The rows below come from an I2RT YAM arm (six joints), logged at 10 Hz.
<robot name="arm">
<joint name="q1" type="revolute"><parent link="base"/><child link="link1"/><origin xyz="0 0 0.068" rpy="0 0 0"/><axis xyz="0 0 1"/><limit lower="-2.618" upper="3.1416"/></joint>
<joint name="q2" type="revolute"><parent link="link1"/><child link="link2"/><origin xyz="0.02 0.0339 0.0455" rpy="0 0 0"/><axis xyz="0 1 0"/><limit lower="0" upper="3.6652"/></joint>
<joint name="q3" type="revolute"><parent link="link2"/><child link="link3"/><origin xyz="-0.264 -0.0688 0" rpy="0 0 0"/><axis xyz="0 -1 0"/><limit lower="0" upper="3.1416"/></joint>
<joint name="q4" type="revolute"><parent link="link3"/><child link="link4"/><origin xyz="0.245 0.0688 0.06" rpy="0 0 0"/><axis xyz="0 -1 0"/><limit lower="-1.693" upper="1.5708"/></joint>
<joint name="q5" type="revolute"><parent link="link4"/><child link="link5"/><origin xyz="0.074 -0.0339 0.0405" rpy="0 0 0"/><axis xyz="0 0 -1"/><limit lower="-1.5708" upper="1.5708"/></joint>
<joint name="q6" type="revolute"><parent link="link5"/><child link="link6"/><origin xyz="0.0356 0 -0.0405" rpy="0 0 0"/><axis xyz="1 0 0"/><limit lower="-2.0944" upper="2.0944"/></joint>
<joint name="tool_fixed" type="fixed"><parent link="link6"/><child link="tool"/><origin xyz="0 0 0" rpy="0 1.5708 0"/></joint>
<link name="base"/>
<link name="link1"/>
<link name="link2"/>
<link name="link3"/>
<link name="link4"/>
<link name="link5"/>
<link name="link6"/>
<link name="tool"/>
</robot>
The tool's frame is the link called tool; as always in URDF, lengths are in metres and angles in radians.
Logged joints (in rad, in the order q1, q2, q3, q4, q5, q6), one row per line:
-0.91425 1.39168 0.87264 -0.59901 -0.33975 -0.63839
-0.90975 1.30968 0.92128 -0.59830 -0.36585 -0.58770
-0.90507 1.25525 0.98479 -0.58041 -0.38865 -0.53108
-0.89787 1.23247 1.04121 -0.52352 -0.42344 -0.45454
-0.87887 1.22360 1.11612 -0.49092 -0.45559 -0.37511
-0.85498 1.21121 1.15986 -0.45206 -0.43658 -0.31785
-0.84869 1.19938 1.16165 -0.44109 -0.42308 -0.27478
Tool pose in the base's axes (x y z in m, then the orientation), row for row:
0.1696 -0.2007 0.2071 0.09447 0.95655 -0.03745 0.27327
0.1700 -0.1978 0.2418 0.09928 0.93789 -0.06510 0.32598
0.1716 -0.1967 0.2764 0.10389 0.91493 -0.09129 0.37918
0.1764 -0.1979 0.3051 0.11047 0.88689 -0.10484 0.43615
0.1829 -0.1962 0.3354 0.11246 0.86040 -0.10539 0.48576
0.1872 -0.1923 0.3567 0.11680 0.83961 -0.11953 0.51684
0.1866 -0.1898 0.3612 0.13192 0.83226 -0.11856 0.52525
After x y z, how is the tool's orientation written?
As a quaternion, x y z w.
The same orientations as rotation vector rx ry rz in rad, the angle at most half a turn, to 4 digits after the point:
0.2542 2.5735 -0.1008
0.2602 2.4579 -0.1706
0.2654 2.3372 -0.2332
0.2749 2.2067 -0.2609
0.2737 2.0938 -0.2565
0.2804 2.0157 -0.2870
0.3156 1.9909 -0.2836

